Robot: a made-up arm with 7 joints. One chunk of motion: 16 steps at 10 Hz.
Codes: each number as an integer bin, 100 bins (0 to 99) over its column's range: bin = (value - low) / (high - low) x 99, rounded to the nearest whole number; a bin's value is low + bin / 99 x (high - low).
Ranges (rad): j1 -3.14..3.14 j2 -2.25..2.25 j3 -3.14..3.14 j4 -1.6..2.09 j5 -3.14..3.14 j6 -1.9..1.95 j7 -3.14..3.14
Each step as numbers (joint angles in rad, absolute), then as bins.
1 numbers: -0.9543 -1.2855 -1.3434 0.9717 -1.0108 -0.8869 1.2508
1 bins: 34 21 28 69 34 26 69
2 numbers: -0.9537 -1.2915 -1.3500 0.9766 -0.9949 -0.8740 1.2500
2 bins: 34 21 28 69 34 26 69
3 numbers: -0.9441 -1.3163 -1.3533 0.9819 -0.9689 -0.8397 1.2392
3 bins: 35 21 28 69 34 27 69
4 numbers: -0.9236 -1.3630 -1.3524 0.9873 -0.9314 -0.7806 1.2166
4 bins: 35 20 28 69 35 29 69
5 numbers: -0.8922 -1.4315 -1.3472 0.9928 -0.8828 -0.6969 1.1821
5 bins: 35 18 28 70 36 31 68
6 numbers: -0.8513 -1.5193 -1.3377 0.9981 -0.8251 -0.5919 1.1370
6 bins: 36 16 28 70 36 34 67
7 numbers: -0.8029 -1.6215 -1.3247 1.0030 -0.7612 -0.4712 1.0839
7 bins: 37 14 29 70 38 37 67
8 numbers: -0.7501 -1.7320 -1.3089 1.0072 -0.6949 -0.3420 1.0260
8 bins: 38 11 29 70 39 40 66
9 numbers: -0.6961 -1.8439 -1.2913 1.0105 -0.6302 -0.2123 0.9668
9 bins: 39 9 29 70 40 43 65
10 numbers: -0.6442 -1.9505 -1.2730 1.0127 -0.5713 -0.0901 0.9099
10 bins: 39 7 29 70 40 47 64
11 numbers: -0.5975 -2.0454 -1.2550 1.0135 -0.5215 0.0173 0.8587
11 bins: 40 5 30 70 41 49 63
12 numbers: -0.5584 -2.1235 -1.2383 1.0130 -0.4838 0.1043 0.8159
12 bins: 41 3 30 70 42 52 62
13 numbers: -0.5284 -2.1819 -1.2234 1.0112 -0.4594 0.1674 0.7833
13 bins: 41 1 30 70 42 53 62
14 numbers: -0.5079 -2.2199 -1.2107 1.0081 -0.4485 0.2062 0.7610
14 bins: 41 1 30 70 42 54 61
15 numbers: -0.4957 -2.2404 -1.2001 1.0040 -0.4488 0.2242 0.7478
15 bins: 42 0 31 70 42 55 61
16 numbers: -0.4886 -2.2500 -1.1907 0.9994 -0.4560 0.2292 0.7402
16 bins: 42 0 31 70 42 55 61
